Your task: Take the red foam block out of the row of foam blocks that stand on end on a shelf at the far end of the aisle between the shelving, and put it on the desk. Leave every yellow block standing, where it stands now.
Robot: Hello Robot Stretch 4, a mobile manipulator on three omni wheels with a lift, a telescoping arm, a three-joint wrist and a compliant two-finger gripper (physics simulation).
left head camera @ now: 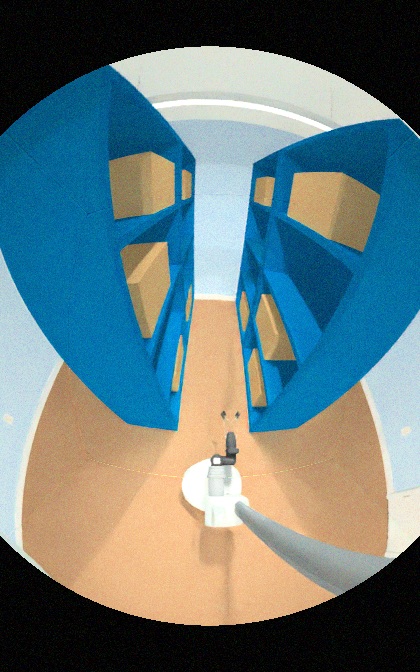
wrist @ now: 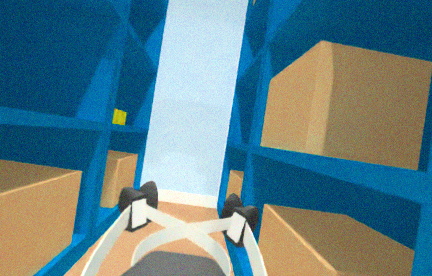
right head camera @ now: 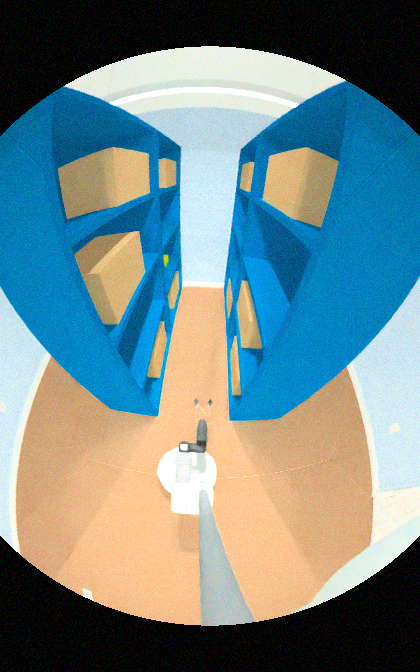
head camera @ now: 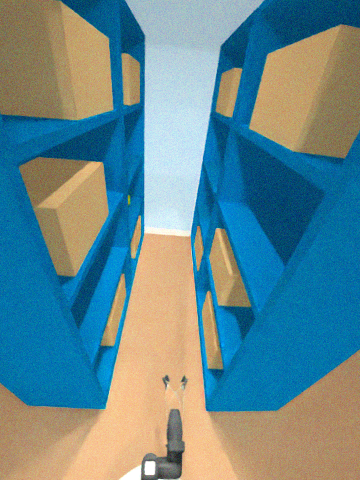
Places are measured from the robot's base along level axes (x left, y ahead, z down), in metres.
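Pixels of known places: gripper, between the fingertips: (wrist: 190, 203) (head camera: 175, 374).
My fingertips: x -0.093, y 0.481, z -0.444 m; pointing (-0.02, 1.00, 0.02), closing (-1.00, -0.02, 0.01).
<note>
Behind a point stands the place of what it marks.
A small yellow patch of the foam blocks (head camera: 129, 200) (right head camera: 166, 260) (wrist: 119, 117) shows on a shelf of the left shelving, near the far end of the aisle. The separate blocks cannot be told apart. The red block does not show in these views, and neither does the desk. My gripper (head camera: 175, 381) {z -0.444, x -0.094, y 0.481 m} (left head camera: 230, 415) (right head camera: 203, 402) (wrist: 190, 203) {z -0.444, x -0.094, y 0.481 m} is open and empty, its fingers pointing forward over the floor at the mouth of the aisle, far from the blocks.
Blue shelving stands on the left (head camera: 60, 320) {z -0.929, x 0.301, y 0.449 m} (left head camera: 65, 240) and on the right (head camera: 285, 350) {z -0.791, x -0.477, y 0.441 m} (left head camera: 380, 280), with cardboard boxes (head camera: 75, 220) (wrist: 370, 110) on its shelves. The aisle floor (head camera: 160, 300) {z 0.028, x -0.001, y 1.255 m} runs between them to a pale blue wall (head camera: 170, 125) {z -1.252, x 0.019, y 2.312 m}.
</note>
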